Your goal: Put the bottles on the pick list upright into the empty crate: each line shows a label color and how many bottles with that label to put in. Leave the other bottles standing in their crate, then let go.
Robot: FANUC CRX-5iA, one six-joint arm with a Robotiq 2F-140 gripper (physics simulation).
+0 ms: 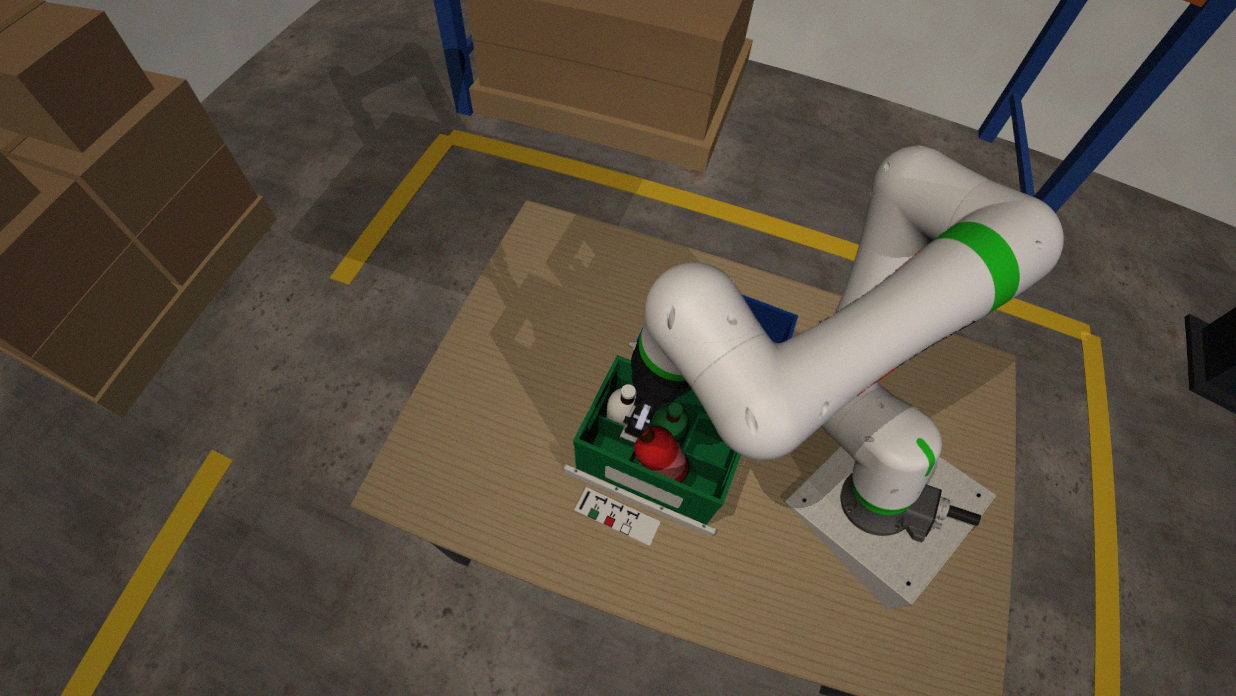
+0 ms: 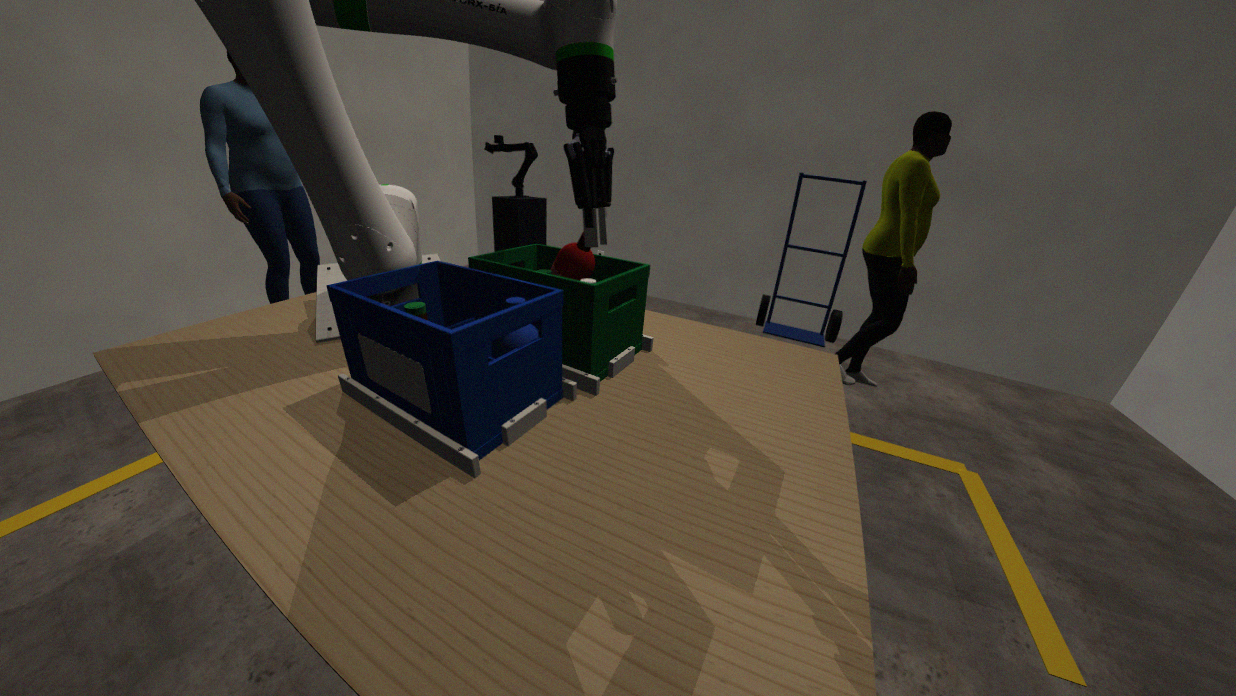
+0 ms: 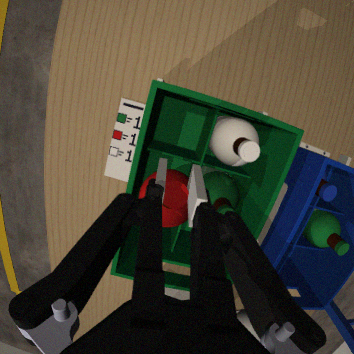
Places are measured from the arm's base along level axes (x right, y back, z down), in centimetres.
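Where they show: gripper, fingertip midpoint: (image 2: 597, 245) (image 3: 176, 173); arm's base, origin of the base link: (image 1: 878, 501) (image 2: 396, 291).
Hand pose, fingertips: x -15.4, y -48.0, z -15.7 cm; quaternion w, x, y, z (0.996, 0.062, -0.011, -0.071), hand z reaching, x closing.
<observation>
Things, the pixels of their top centre, and the offset from my fingertips.
- green crate, middle of its top: (image 3: 197, 213) (image 1: 667, 426) (image 2: 559, 260) dy +4.9, dx +4.6, dz +2.8 cm
- white bottle, middle of its top: (image 3: 249, 151) (image 1: 628, 390) dy -4.4, dx +7.9, dz +4.0 cm
- green bottle, middle of its top: (image 3: 226, 216) (image 1: 675, 408) dy +4.7, dx +8.8, dz +4.0 cm
- pick list, middle of its top: (image 1: 617, 515) (image 3: 123, 141) dy +3.3, dx -9.6, dz +20.2 cm
- blue crate, middle of its top: (image 2: 441, 286) (image 3: 328, 252) (image 1: 720, 326) dy +5.1, dx +28.0, dz +2.8 cm
- green-capped bottle, middle of its top: (image 2: 414, 304) (image 3: 343, 249) dy +4.4, dx +32.6, dz +4.0 cm
- blue-capped bottle, middle of its top: (image 2: 515, 299) (image 3: 329, 193) dy -3.5, dx +22.5, dz +4.0 cm
My gripper (image 1: 640, 421) (image 2: 593, 233) (image 3: 176, 173) is shut on the neck of a red bottle (image 1: 657, 449) (image 2: 572, 259) (image 3: 172, 215). The bottle leans; its shoulder shows above the rim of the green crate (image 1: 592, 455) (image 2: 579, 324) (image 3: 148, 125), its lower part inside, over the middle compartment on the list side. Its base is hidden. A white bottle (image 1: 618, 406) (image 3: 232, 140) stands in a corner compartment, a green bottle (image 1: 670, 421) (image 3: 220, 187) in the middle one beside the red. The pick list (image 1: 616, 516) (image 3: 122, 140) shows green 1, red 1, white 1.
The blue crate (image 1: 774, 315) (image 2: 518, 397) (image 3: 292, 175) stands beside the green crate. It holds a green-capped bottle (image 2: 415, 307) (image 3: 322, 228) and a blue-capped bottle (image 2: 521, 335) (image 3: 327, 192). Low rails (image 2: 406, 423) edge the crates. Two people stand beyond the table.
</observation>
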